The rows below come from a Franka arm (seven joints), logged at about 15 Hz.
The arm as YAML. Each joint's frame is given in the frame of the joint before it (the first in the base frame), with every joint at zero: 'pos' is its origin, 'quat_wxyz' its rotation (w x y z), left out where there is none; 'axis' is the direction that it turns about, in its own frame. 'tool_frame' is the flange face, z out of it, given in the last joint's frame.
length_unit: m
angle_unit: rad
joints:
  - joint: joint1
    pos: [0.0, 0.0, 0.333]
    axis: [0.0, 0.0, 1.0]
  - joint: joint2
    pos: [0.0, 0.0, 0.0]
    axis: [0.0, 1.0, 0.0]
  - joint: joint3
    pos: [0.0, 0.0, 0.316]
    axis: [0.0, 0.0, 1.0]
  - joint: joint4
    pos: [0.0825, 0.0, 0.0]
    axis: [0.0, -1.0, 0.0]
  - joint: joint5
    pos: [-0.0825, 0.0, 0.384]
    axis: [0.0, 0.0, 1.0]
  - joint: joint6
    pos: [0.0, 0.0, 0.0]
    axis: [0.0, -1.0, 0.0]
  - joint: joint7
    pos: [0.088, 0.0, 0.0]
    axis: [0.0, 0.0, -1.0]
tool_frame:
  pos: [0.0, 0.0, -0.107]
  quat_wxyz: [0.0, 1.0, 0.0, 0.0]
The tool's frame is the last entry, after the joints.
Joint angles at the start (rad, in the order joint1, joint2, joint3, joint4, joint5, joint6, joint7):
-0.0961 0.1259 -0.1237 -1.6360 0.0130 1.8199 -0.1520
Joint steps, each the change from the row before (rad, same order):
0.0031 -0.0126 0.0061 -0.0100 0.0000 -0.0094 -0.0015
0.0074 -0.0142 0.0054 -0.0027 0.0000 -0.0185 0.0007
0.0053 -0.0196 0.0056 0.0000 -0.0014 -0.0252 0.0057
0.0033 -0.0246 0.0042 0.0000 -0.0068 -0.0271 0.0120
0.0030 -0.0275 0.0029 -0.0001 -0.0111 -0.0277 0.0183
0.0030 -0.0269 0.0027 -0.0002 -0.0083 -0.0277 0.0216
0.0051 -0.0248 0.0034 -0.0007 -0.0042 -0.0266 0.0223
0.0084 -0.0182 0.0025 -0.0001 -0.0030 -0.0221 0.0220
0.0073 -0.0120 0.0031 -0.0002 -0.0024 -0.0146 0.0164
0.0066 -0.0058 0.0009 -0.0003 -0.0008 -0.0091 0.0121
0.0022 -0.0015 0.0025 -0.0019 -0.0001 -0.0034 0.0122
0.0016 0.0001 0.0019 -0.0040 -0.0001 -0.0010 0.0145
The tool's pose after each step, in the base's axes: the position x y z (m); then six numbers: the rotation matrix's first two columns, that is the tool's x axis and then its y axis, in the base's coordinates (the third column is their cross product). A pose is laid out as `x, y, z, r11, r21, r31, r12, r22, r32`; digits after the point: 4 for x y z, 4 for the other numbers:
0.5911, -0.1219, 0.5448, 0.9970, -0.0584, 0.0513, -0.0589, -0.9982, 0.0084
0.5875, -0.1138, 0.5502, 0.9979, -0.0466, 0.0446, -0.0469, -0.9989, 0.0051
0.5818, -0.1068, 0.5595, 0.9984, -0.0412, 0.0391, -0.0414, -0.9991, 0.0027
0.5740, -0.1022, 0.5713, 0.9984, -0.0446, 0.0359, -0.0449, -0.9990, 0.0057
0.5648, -0.0989, 0.5846, 0.9979, -0.0556, 0.0346, -0.0560, -0.9983, 0.0131
0.5555, -0.0955, 0.5972, 0.9969, -0.0708, 0.0332, -0.0714, -0.9973, 0.0178
0.5468, -0.0903, 0.6082, 0.9959, -0.0846, 0.0309, -0.0853, -0.9962, 0.0188
0.5403, -0.0841, 0.6161, 0.9950, -0.0959, 0.0272, -0.0965, -0.9951, 0.0193
0.5362, -0.0783, 0.6212, 0.9945, -0.1021, 0.0246, -0.1026, -0.9945, 0.0203
0.5341, -0.0741, 0.6234, 0.9941, -0.1068, 0.0212, -0.1072, -0.9940, 0.0202
0.5336, -0.0715, 0.6230, 0.9933, -0.1143, 0.0177, -0.1147, -0.9932, 0.0201
0.5336, -0.0696, 0.6209, 0.9920, -0.1252, 0.0129, -0.1255, -0.9919, 0.0201

